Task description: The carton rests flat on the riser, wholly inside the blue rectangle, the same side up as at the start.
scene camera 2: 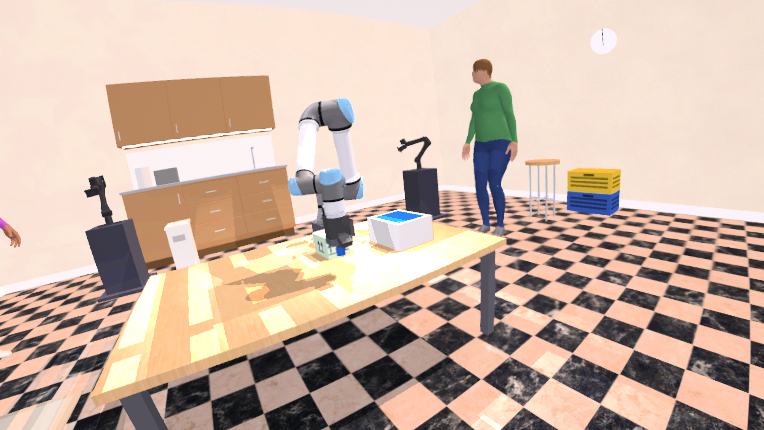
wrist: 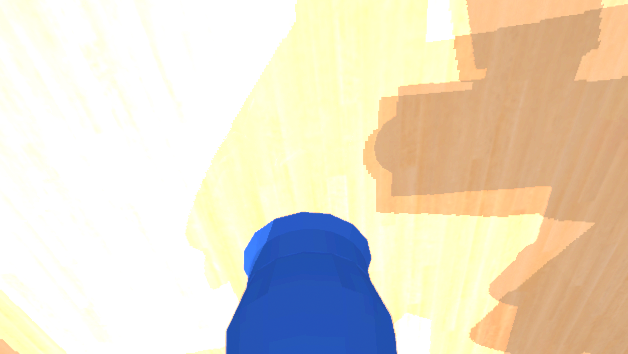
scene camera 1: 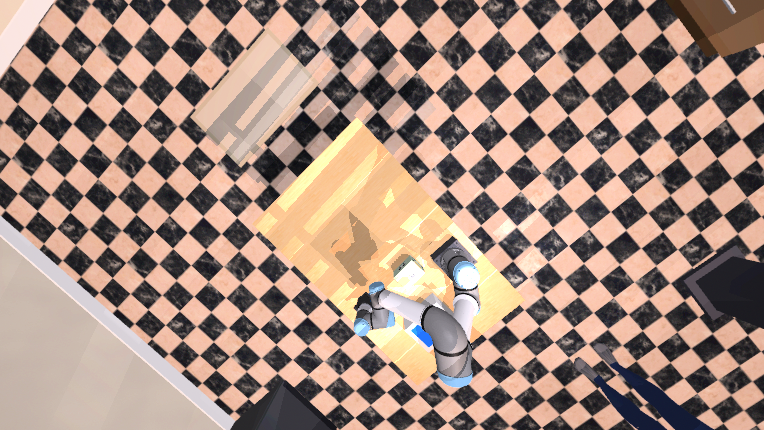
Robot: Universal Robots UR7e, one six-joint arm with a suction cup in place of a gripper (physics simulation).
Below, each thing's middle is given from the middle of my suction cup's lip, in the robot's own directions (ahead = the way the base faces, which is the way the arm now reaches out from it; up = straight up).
My suction cup is 170 mm past the white riser [scene camera 2: 400, 230], 380 mm to the right of it and 30 mm above it.
